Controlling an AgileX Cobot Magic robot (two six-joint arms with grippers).
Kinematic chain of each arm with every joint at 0, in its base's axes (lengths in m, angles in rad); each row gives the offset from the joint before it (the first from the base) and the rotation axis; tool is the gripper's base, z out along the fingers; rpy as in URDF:
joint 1: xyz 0 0 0.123 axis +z
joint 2: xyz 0 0 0 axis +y
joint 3: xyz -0.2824 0 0.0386 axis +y
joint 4: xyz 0.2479 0 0.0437 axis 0.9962 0 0.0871
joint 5: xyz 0 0 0 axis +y
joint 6: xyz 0.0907 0 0.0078 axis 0.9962 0 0.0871
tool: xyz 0 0 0 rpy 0 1.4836 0
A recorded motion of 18 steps. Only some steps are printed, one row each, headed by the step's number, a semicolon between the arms.
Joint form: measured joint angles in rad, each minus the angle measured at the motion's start. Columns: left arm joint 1, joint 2, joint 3, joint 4, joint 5, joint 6; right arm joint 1, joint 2, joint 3, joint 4, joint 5, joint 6.
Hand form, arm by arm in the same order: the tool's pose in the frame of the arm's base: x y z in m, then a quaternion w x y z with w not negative. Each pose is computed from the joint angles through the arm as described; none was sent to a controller.
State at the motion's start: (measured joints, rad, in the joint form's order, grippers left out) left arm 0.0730 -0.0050 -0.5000 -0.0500 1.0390 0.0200; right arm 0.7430 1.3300 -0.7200 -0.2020 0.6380 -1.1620
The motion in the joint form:
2: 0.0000 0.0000 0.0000 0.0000 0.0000 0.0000; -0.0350 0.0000 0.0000 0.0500 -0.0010 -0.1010
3: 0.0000 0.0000 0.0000 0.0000 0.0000 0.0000; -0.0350 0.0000 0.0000 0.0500 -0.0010 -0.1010
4: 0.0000 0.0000 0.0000 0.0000 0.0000 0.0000; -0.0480 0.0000 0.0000 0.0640 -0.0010 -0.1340
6: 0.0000 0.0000 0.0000 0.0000 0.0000 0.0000; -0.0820 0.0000 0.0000 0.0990 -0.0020 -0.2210
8: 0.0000 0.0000 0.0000 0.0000 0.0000 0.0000; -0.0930 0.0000 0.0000 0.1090 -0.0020 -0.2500
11: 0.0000 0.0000 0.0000 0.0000 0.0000 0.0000; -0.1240 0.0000 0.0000 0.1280 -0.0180 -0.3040
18: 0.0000 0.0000 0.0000 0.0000 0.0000 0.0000; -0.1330 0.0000 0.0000 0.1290 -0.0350 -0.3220
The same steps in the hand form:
2: -0.0045 -0.0043 0.2790 0.53330 -0.02166 0.84565 -0.00020; 0.1838 0.1465 0.2173 0.18016 -0.84157 0.49714 -0.11024
3: -0.0045 -0.0043 0.2790 0.53330 -0.02166 0.84565 -0.00020; 0.1838 0.1465 0.2173 0.18016 -0.84157 0.49714 -0.11024
4: -0.0045 -0.0043 0.2790 0.53330 -0.02166 0.84565 -0.00020; 0.1852 0.1447 0.2172 0.17922 -0.84439 0.49287 -0.10941
6: -0.0045 -0.0043 0.2790 0.53330 -0.02166 0.84565 -0.00020; 0.1888 0.1398 0.2170 0.17754 -0.85189 0.48071 -0.10808
8: -0.0045 -0.0043 0.2790 0.53330 -0.02166 0.84565 -0.00020; 0.1900 0.1381 0.2170 0.17678 -0.85468 0.47600 -0.10817
11: -0.0045 -0.0043 0.2790 0.53330 -0.02166 0.84565 -0.00020; 0.1946 0.1338 0.2175 0.18222 -0.85592 0.47076 -0.11220
18: -0.0045 -0.0043 0.2790 0.53330 -0.02166 0.84565 -0.00020; 0.1968 0.1330 0.2182 0.18845 -0.85639 0.46609 -0.11763

